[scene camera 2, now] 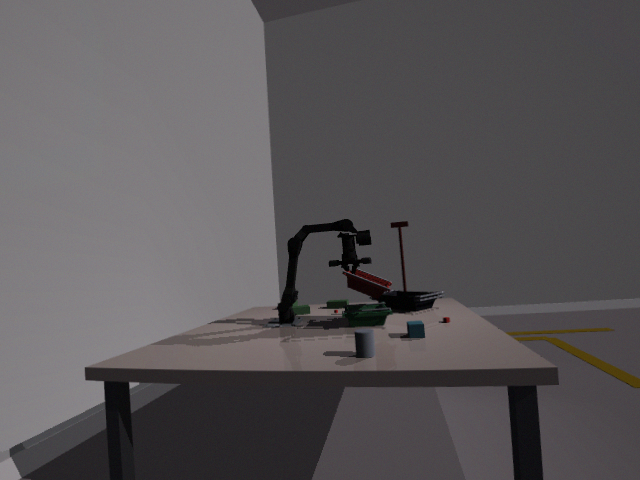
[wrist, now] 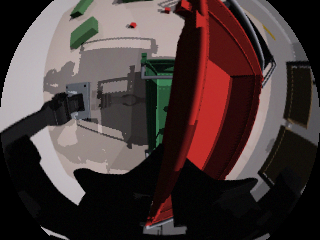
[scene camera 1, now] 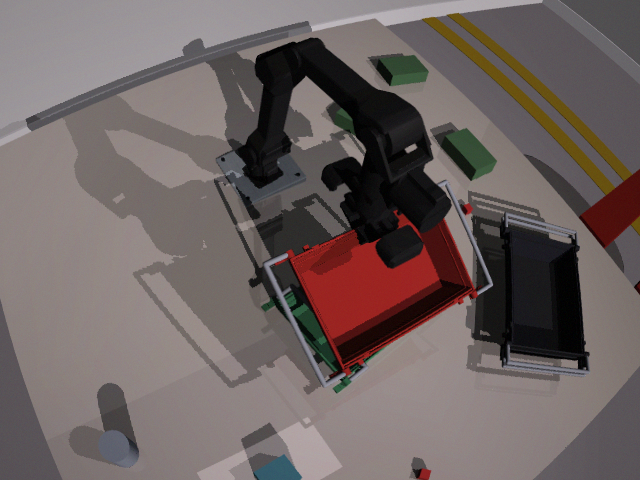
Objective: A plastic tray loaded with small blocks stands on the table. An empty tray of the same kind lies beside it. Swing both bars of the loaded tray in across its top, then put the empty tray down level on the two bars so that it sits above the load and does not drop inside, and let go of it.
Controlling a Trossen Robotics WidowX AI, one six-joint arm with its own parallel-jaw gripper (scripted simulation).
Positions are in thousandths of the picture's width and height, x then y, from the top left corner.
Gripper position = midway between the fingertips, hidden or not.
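There is my gripper (scene camera 1: 565, 503), which I can also see from the wrist (wrist: 520, 615). I see a red tray (scene camera 1: 565, 639) as well.
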